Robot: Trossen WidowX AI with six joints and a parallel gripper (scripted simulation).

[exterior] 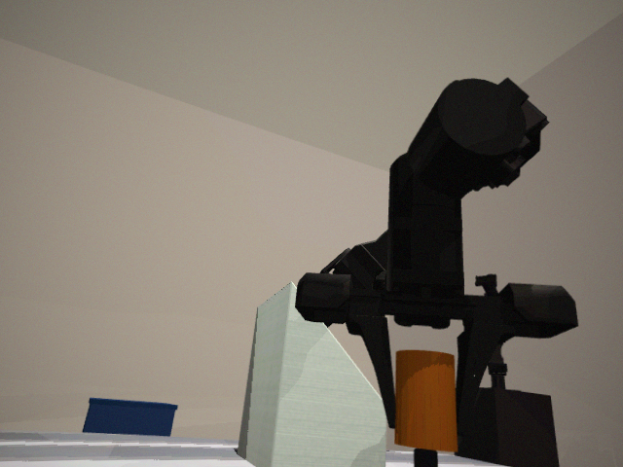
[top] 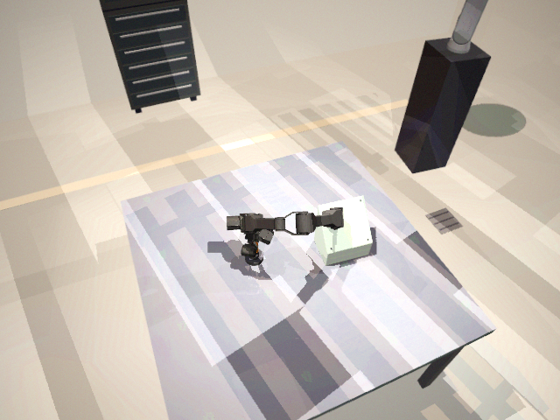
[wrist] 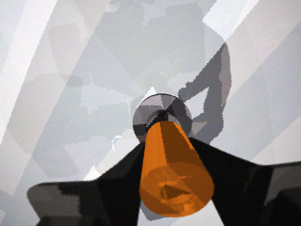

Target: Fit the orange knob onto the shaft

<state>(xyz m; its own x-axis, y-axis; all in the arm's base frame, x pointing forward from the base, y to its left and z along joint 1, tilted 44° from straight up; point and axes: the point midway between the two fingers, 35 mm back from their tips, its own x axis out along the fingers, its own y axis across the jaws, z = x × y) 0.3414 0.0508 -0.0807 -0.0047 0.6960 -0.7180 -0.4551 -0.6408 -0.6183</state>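
My gripper tip is 20 mm below the orange knob. The rest, counted from my gripper tip: dark pedestal 40 mm below.
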